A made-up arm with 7 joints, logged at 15 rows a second.
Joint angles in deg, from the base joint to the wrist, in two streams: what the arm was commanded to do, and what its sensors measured. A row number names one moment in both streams.
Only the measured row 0 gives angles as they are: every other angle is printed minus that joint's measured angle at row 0.
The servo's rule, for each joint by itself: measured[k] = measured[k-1] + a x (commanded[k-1-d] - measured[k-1]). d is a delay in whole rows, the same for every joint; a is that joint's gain. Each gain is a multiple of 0.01, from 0.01 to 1. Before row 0 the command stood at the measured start. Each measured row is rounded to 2 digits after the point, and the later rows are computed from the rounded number. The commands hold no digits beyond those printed.
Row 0, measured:
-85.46 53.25 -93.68 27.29 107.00 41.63 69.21
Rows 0 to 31, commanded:
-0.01 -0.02 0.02 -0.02 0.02 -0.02 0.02
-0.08 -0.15 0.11 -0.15 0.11 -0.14 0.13
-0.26 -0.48 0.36 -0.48 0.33 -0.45 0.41
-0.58 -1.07 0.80 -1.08 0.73 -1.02 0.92
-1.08 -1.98 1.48 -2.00 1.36 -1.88 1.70
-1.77 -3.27 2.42 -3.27 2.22 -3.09 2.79
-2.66 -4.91 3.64 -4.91 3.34 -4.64 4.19
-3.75 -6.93 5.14 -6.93 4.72 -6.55 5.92
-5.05 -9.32 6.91 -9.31 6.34 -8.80 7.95
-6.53 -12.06 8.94 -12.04 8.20 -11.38 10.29
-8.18 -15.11 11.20 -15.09 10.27 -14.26 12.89
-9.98 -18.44 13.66 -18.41 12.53 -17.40 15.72
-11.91 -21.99 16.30 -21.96 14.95 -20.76 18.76
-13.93 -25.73 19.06 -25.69 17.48 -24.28 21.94
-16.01 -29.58 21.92 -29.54 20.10 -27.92 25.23
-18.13 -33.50 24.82 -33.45 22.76 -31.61 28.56
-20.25 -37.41 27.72 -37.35 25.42 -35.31 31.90
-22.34 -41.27 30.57 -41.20 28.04 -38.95 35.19
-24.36 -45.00 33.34 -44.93 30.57 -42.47 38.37
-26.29 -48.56 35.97 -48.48 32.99 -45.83 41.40
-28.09 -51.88 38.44 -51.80 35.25 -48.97 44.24
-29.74 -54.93 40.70 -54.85 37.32 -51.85 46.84
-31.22 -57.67 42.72 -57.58 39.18 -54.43 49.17
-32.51 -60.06 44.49 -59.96 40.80 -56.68 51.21
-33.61 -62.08 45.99 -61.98 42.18 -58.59 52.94
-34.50 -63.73 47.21 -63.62 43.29 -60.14 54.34
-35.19 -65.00 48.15 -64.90 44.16 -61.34 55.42
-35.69 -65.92 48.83 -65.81 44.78 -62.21 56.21
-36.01 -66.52 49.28 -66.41 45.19 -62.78 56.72
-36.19 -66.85 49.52 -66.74 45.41 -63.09 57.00
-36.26 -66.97 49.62 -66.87 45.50 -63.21 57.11
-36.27 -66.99 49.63 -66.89 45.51 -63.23 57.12
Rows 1 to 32, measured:
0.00 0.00 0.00 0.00 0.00 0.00 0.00
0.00 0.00 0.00 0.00 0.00 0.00 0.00
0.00 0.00 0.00 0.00 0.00 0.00 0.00
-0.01 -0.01 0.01 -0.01 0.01 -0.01 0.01
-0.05 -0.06 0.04 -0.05 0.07 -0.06 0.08
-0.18 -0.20 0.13 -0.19 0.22 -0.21 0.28
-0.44 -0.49 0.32 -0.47 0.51 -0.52 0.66
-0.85 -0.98 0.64 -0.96 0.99 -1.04 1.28
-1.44 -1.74 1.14 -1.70 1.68 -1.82 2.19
-2.22 -2.79 1.84 -2.73 2.61 -2.89 3.39
-3.20 -4.16 2.76 -4.07 3.79 -4.28 4.91
-4.38 -5.86 3.92 -5.75 5.22 -6.00 6.73
-5.76 -7.91 5.33 -7.76 6.89 -8.04 8.87
-7.31 -10.29 6.97 -10.11 8.78 -10.40 11.28
-9.02 -12.98 8.84 -12.77 10.88 -13.06 13.94
-10.87 -15.95 10.93 -15.71 13.16 -15.99 16.83
-12.83 -19.18 13.21 -18.90 15.58 -19.14 19.90
-14.87 -22.61 15.65 -22.30 18.11 -22.48 23.10
-16.96 -26.20 18.22 -25.87 20.71 -25.95 26.38
-19.07 -29.90 20.88 -29.54 23.35 -29.51 29.69
-21.16 -33.65 23.59 -33.27 25.98 -33.10 32.99
-23.21 -37.40 26.32 -37.00 28.55 -36.66 36.22
-25.18 -41.08 29.02 -40.67 31.04 -40.14 39.33
-27.04 -44.64 31.66 -44.23 33.40 -43.50 42.28
-28.77 -48.04 34.19 -47.63 35.60 -46.67 45.02
-30.34 -51.22 36.58 -50.81 37.60 -49.62 47.51
-31.73 -54.14 38.79 -53.74 39.39 -52.30 49.73
-32.93 -56.76 40.81 -56.38 40.95 -54.69 51.66
-33.93 -59.06 42.60 -58.70 42.26 -56.76 53.27
-34.74 -61.02 44.15 -60.68 43.32 -58.50 54.56
-35.35 -62.64 45.46 -62.32 44.14 -59.91 55.55
-35.77 -63.92 46.53 -63.63 44.73 -61.00 56.25
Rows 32 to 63, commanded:
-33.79 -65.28 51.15 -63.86 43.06 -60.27 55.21
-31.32 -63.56 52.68 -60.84 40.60 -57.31 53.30
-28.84 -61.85 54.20 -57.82 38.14 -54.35 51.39
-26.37 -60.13 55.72 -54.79 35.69 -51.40 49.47
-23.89 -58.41 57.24 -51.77 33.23 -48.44 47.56
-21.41 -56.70 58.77 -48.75 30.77 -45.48 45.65
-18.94 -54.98 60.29 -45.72 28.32 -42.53 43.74
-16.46 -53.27 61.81 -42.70 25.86 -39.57 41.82
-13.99 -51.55 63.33 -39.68 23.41 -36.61 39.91
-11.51 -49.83 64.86 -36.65 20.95 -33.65 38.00
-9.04 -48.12 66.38 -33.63 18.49 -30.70 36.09
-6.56 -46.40 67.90 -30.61 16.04 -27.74 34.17
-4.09 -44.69 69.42 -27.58 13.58 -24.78 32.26
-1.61 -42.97 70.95 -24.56 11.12 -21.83 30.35
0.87 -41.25 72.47 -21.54 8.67 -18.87 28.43
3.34 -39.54 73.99 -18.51 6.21 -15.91 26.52
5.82 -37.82 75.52 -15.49 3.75 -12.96 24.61
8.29 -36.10 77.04 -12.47 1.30 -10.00 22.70
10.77 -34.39 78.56 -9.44 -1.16 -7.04 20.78
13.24 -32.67 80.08 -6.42 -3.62 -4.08 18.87
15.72 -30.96 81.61 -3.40 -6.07 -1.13 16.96
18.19 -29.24 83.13 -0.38 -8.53 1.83 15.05
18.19 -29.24 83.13 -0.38 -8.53 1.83 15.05
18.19 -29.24 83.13 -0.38 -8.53 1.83 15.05
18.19 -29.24 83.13 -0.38 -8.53 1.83 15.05
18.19 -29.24 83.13 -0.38 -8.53 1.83 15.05
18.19 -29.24 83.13 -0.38 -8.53 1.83 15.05
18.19 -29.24 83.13 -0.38 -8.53 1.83 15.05
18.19 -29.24 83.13 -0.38 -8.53 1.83 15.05
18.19 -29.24 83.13 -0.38 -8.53 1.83 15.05
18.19 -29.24 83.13 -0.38 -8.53 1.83 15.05
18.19 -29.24 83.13 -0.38 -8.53 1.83 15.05
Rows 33 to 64, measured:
-36.04 -64.89 47.37 -64.63 45.11 -61.79 56.70
-36.18 -65.58 48.00 -65.35 45.33 -62.33 56.95
-36.24 -66.05 48.46 -65.84 45.43 -62.67 57.05
-34.67 -65.80 49.21 -65.21 44.10 -61.76 55.95
-32.53 -65.06 50.18 -63.81 42.14 -60.07 54.36
-30.17 -64.00 51.31 -61.89 39.90 -57.90 52.58
-27.74 -62.72 52.54 -59.62 37.54 -55.43 50.71
-25.28 -61.30 53.86 -57.11 35.13 -52.77 48.82
-22.80 -59.78 55.23 -54.43 32.69 -50.00 46.92
-20.33 -58.20 56.65 -51.64 30.24 -47.16 45.01
-17.85 -56.57 58.09 -48.78 27.79 -44.28 43.10
-15.38 -54.91 59.56 -45.87 25.34 -41.37 41.19
-12.90 -53.23 61.04 -42.92 22.88 -38.44 39.28
-10.43 -51.54 62.54 -39.95 20.42 -35.50 37.37
-7.95 -49.84 64.04 -36.96 17.97 -32.55 35.45
-5.48 -48.14 65.55 -33.96 15.51 -29.60 33.54
-3.00 -46.43 67.06 -30.95 13.05 -26.65 31.63
-0.52 -44.72 68.57 -27.94 10.60 -23.69 29.71
1.95 -43.01 70.09 -24.92 8.14 -20.73 27.80
4.43 -41.30 71.61 -21.90 5.68 -17.78 25.89
6.90 -39.58 73.13 -18.88 3.23 -14.82 23.98
9.38 -37.87 74.65 -15.86 0.77 -11.86 22.06
11.85 -36.15 76.17 -12.84 -1.69 -8.90 20.15
14.33 -34.44 77.69 -9.82 -4.14 -5.95 18.24
16.80 -32.72 79.21 -6.80 -6.60 -2.99 16.33
17.69 -31.57 80.31 -4.75 -7.68 -1.16 15.56
18.01 -30.80 81.10 -3.35 -8.16 -0.02 15.25
18.13 -30.29 81.67 -2.40 -8.37 0.68 15.13
18.17 -29.94 82.08 -1.75 -8.46 1.12 15.08
18.18 -29.71 82.37 -1.31 -8.50 1.39 15.06
18.19 -29.55 82.58 -1.01 -8.52 1.56 15.05
18.19 -29.45 82.73 -0.81 -8.53 1.66 15.05

